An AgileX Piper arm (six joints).
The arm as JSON. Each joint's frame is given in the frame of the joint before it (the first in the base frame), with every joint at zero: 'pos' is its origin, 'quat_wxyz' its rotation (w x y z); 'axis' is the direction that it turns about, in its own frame. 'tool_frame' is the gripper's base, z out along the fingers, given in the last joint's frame.
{
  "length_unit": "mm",
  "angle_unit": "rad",
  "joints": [
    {
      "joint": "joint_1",
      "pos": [
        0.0,
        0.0,
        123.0
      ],
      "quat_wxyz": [
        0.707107,
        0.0,
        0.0,
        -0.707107
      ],
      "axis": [
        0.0,
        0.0,
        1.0
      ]
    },
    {
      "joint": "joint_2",
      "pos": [
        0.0,
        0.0,
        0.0
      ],
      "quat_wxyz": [
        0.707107,
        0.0,
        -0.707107,
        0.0
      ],
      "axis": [
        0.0,
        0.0,
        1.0
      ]
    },
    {
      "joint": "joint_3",
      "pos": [
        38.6,
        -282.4,
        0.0
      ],
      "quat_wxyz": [
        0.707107,
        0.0,
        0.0,
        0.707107
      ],
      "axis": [
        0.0,
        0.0,
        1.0
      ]
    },
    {
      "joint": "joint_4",
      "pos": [
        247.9,
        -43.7,
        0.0
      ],
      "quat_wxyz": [
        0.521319,
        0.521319,
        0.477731,
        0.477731
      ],
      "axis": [
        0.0,
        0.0,
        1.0
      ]
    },
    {
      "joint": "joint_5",
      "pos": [
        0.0,
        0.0,
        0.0
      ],
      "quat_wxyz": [
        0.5,
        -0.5,
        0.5,
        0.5
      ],
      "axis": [
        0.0,
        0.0,
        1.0
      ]
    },
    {
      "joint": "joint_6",
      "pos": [
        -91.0,
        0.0,
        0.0
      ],
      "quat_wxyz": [
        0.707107,
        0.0,
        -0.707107,
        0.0
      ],
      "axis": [
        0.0,
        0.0,
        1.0
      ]
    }
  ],
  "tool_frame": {
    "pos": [
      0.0,
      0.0,
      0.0
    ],
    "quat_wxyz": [
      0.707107,
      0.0,
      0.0,
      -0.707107
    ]
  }
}
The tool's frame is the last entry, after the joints.
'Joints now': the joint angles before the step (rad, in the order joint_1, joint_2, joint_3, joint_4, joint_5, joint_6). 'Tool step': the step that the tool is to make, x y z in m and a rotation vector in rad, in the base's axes. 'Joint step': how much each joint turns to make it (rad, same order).
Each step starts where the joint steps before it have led.
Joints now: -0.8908 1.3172 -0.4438 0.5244 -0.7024 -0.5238
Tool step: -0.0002 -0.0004 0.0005 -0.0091 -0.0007 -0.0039
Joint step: -0.0001 0.0018 0.0001 0.0001 -0.0113 -0.0013
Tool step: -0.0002 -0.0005 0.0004 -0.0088 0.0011 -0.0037
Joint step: -0.0005 0.0022 -0.0002 -0.0002 -0.0105 -0.0027
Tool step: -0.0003 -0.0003 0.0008 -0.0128 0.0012 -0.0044
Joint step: 0.0003 0.0011 0.0004 0.0004 -0.0141 -0.0045
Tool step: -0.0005 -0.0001 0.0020 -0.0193 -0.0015 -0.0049
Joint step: 0.0005 -0.0020 0.0000 -0.0007 -0.0179 -0.0044
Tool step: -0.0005 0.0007 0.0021 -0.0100 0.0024 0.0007
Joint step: 0.0004 -0.0080 -0.0002 0.0001 -0.0011 -0.0084
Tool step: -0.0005 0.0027 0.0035 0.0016 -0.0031 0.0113
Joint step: 0.0020 -0.0225 -0.0001 -0.0006 0.0234 -0.0046
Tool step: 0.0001 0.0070 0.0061 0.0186 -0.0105 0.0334
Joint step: 0.0097 -0.0483 0.0002 0.0002 0.0638 -0.0018
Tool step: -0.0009 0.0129 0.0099 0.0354 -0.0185 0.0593
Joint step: 0.0146 -0.0850 0.0002 0.0010 0.1156 0.0003
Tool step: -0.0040 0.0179 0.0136 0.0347 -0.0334 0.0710
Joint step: 0.0146 -0.1156 -0.0003 0.0045 0.1408 0.0063
